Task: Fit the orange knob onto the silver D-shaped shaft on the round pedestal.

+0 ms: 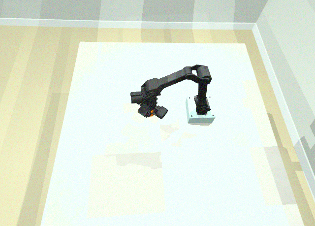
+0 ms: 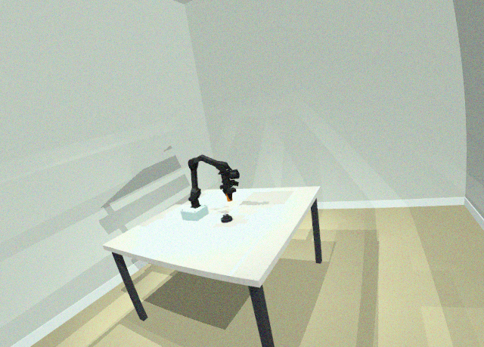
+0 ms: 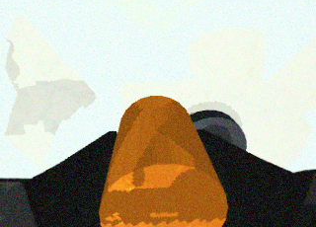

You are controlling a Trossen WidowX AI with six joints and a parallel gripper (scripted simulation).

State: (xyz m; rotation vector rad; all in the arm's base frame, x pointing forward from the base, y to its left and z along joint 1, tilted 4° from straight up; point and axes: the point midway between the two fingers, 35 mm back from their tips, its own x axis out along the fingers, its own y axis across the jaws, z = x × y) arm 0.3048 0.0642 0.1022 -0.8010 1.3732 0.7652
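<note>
Now: the round pedestal 10 cm to the right of my gripper tip, 9 cm below it and 1 cm ahead of it. Also, from my gripper tip: orange knob 3 cm above.
</note>
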